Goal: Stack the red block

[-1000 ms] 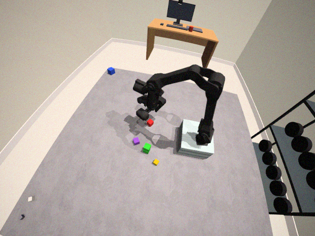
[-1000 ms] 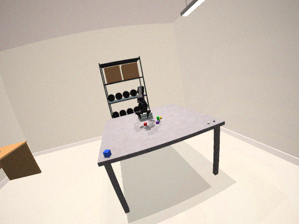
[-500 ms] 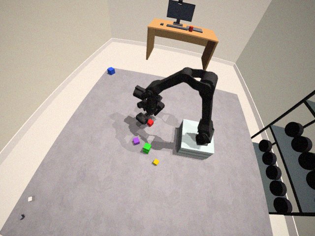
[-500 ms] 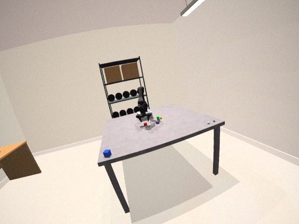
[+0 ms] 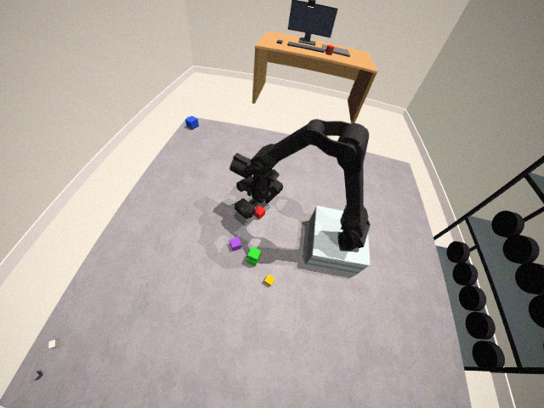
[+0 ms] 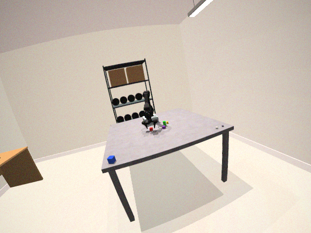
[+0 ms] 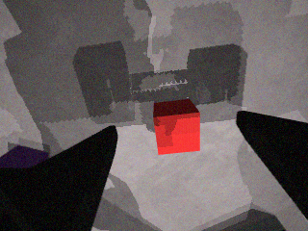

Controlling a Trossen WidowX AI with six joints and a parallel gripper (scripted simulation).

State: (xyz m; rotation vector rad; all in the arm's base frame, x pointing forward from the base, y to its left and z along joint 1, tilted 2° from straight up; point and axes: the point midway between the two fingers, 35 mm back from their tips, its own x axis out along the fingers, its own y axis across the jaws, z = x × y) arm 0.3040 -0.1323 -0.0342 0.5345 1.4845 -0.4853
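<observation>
My gripper tip is 10 mm past the red block and 10 mm above it. Round my gripper tip: purple block: 60 mm ahead, 140 mm to the left, 10 mm below; yellow block: 60 mm behind, 250 mm to the left, 10 mm below; blue block: 410 mm ahead, 510 mm to the right.
</observation>
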